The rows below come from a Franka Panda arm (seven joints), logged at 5 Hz.
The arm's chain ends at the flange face. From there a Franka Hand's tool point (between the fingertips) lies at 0.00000 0.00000 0.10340 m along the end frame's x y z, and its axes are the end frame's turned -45 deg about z.
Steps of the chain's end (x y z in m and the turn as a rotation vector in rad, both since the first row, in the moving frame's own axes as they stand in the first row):
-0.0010, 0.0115, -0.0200, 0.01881, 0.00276, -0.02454
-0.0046, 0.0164, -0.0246, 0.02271, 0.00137, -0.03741
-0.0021, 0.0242, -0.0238, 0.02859, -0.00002, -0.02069
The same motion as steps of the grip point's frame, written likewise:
-0.0073, 0.0062, -0.0200, 0.01135, 0.01525, -0.02454
-0.0131, 0.0068, -0.0246, 0.01509, 0.01703, -0.03741
-0.0165, 0.0135, -0.0238, 0.02023, 0.02020, -0.02069

